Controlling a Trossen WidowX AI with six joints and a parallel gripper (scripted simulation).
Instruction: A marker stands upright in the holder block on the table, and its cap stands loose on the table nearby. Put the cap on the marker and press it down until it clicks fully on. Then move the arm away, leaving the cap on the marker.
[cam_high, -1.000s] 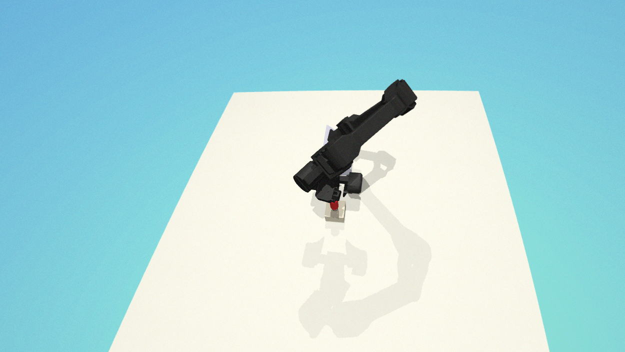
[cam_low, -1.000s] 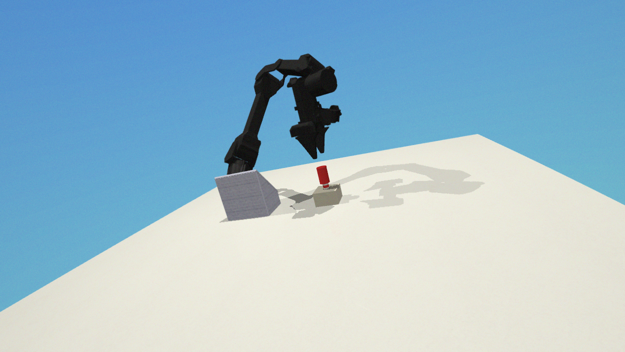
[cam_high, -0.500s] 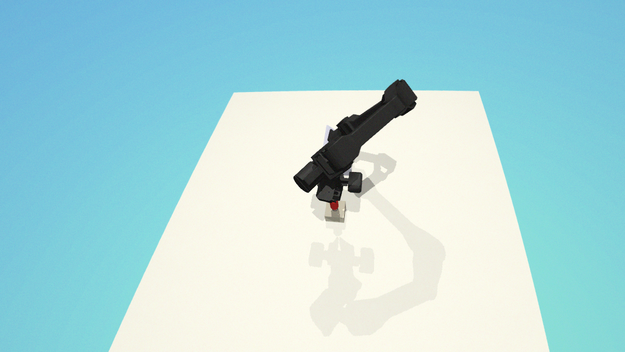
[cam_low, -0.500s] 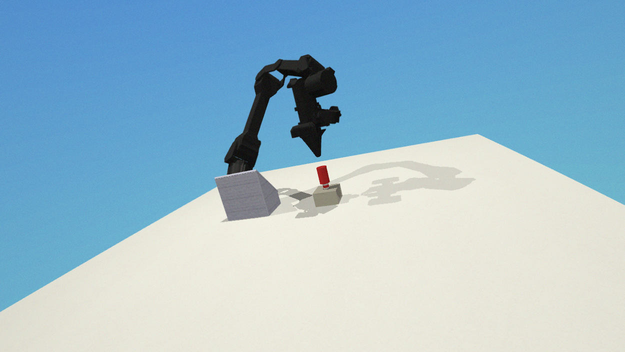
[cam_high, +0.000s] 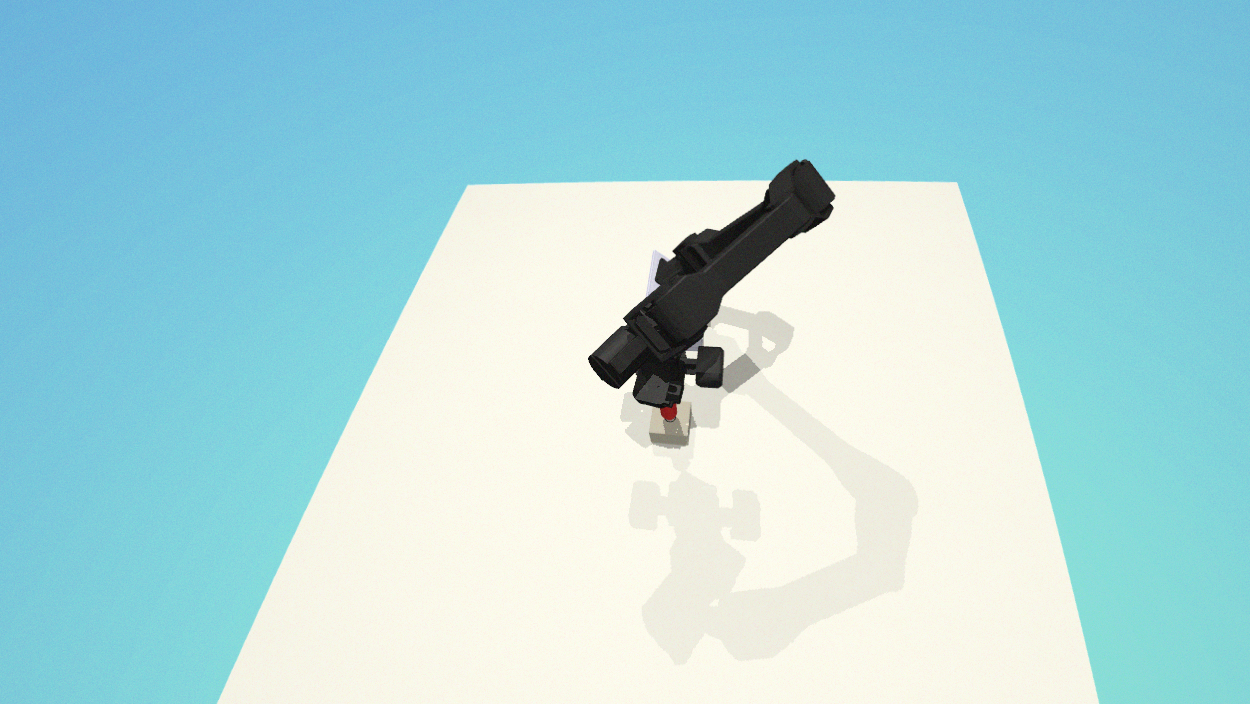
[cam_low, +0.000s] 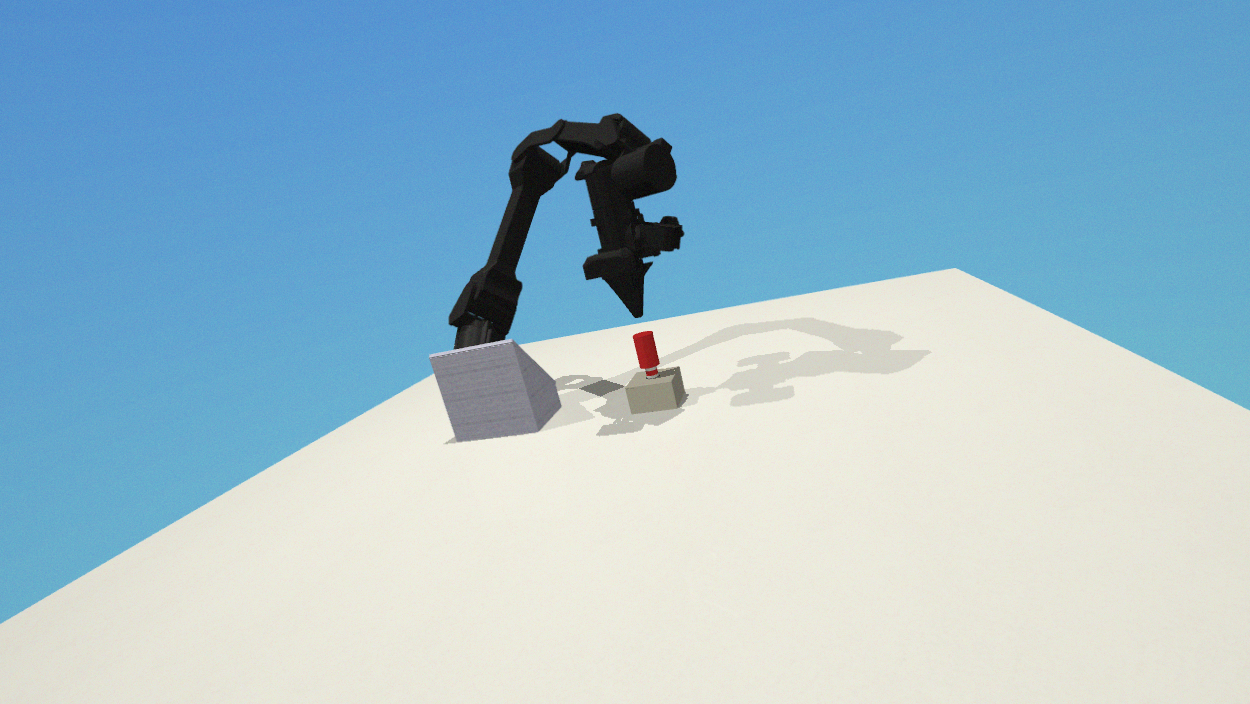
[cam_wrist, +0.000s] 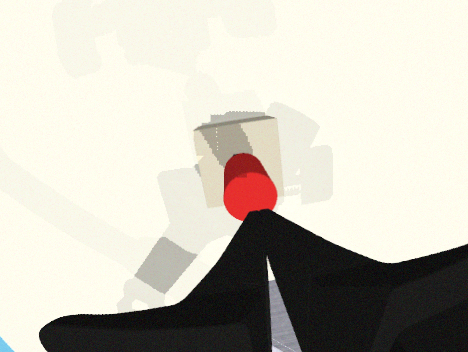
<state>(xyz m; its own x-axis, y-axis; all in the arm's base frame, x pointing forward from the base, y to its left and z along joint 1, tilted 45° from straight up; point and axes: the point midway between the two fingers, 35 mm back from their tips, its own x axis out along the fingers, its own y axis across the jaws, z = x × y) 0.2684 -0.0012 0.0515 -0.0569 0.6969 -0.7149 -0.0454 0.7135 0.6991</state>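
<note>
My gripper tip is now 50 mm above the red cap. Round my gripper tip: tan holder block 110 mm below.
</note>
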